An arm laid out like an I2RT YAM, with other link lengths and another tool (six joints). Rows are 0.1 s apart.
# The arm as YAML. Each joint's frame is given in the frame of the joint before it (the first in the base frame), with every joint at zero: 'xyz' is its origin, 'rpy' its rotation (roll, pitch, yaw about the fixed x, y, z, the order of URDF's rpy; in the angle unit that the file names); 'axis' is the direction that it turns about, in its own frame. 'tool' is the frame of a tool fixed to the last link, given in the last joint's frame.
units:
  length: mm
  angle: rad
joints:
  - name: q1
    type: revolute
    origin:
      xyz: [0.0, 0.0, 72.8]
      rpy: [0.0, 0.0, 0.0]
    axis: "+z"
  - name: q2
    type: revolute
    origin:
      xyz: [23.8, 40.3, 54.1]
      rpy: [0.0, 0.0, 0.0]
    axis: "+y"
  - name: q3
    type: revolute
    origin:
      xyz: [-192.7, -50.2, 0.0]
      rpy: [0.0, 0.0, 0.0]
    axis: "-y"
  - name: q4
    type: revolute
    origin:
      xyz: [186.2, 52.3, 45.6]
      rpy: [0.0, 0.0, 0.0]
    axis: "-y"
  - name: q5
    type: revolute
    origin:
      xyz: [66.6, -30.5, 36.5]
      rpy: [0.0, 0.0, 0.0]
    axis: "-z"
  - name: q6
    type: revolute
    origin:
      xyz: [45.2, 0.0, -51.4]
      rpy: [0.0, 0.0, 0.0]
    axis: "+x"
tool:
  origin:
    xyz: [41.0, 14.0, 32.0]
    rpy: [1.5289, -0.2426, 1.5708]
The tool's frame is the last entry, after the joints.
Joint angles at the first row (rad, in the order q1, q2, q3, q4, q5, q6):
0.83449 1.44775 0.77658 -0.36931 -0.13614 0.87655
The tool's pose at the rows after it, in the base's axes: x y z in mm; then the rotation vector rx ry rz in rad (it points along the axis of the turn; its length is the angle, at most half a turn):
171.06 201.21 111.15 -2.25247 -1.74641 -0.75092
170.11 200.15 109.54 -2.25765 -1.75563 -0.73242
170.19 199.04 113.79 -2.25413 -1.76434 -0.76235
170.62 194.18 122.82 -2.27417 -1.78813 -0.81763
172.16 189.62 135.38 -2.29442 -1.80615 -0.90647
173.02 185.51 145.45 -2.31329 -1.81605 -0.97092
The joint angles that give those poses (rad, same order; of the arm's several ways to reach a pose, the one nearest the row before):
0.83450 1.44316 0.76322 -0.36776 -0.13647 0.86896
0.83448 1.44619 0.76393 -0.38017 -0.13501 0.86492
0.83411 1.42317 0.75956 -0.38254 -0.12382 0.85620
0.83366 1.37317 0.75665 -0.40843 -0.07823 0.84002
0.83449 1.31462 0.75623 -0.42514 -0.02149 0.82409
0.83448 1.26965 0.76007 -0.44495 0.02199 0.81312

